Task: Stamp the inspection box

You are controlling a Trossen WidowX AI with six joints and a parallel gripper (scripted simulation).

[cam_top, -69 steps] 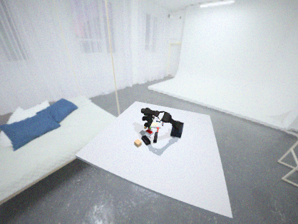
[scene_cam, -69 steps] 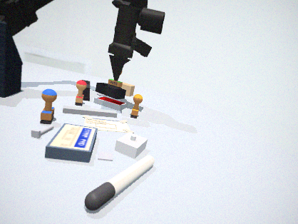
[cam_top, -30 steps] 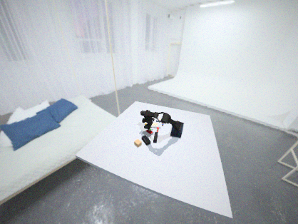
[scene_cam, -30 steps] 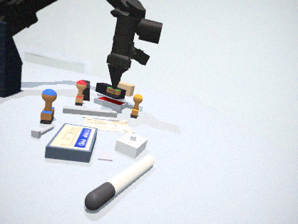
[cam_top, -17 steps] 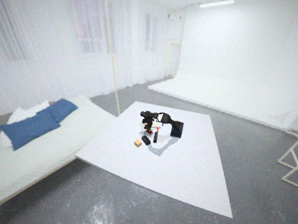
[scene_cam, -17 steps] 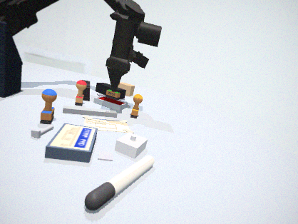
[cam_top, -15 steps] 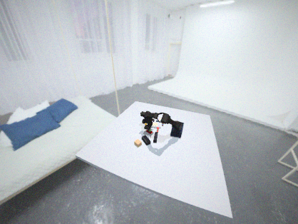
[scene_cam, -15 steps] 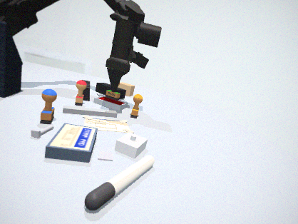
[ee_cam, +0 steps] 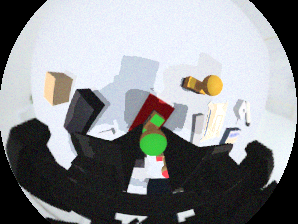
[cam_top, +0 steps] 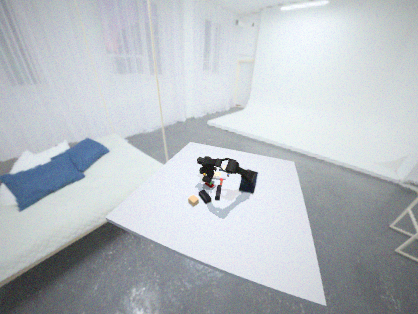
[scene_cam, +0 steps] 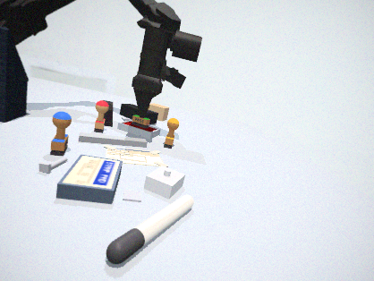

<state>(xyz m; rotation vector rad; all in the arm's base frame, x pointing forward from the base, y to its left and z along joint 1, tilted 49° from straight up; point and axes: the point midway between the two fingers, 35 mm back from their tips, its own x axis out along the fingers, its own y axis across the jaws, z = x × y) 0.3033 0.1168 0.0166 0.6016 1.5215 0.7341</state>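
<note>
My gripper tip is right at the green-topped stamp. Also, from my gripper tip: red-topped stamp (90 mm behind, 50 mm to the right, 20 mm below); then orange-topped stamp (70 mm ahead, 70 mm to the right, 20 mm below); then red ink pad (40 mm below).
</note>
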